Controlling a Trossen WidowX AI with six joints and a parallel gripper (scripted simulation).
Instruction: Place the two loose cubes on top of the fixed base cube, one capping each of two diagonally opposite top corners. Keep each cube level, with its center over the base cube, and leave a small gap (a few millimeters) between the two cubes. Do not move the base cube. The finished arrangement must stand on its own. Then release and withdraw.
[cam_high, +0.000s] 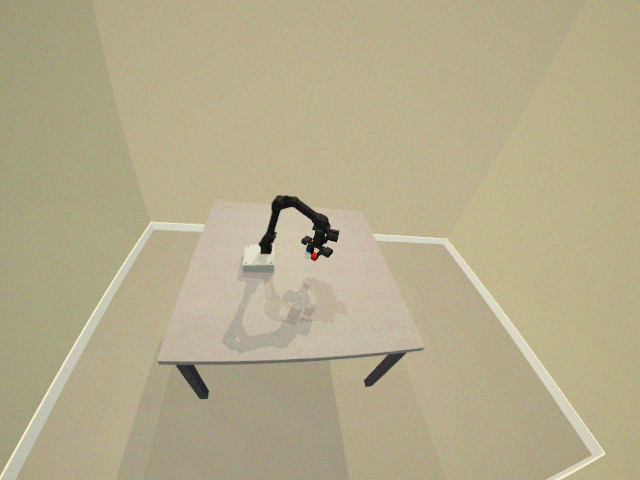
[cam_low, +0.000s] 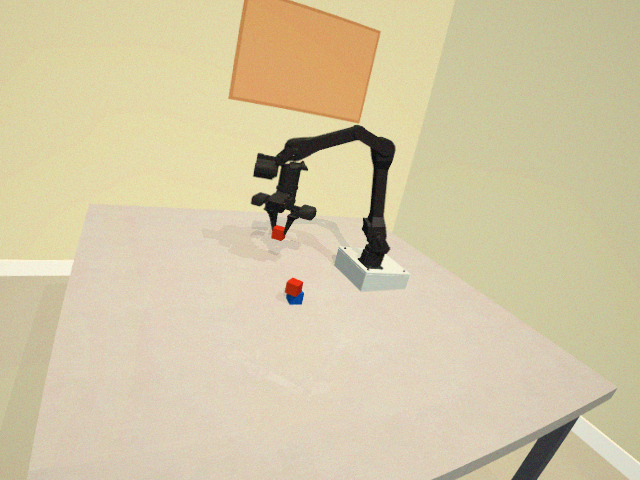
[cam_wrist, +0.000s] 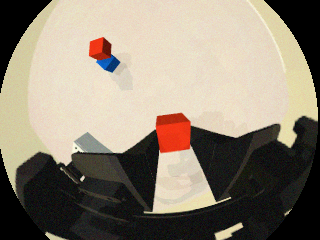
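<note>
The blue cube lies 18 cm to the left of my gripper tip and 11 cm below it.
</note>
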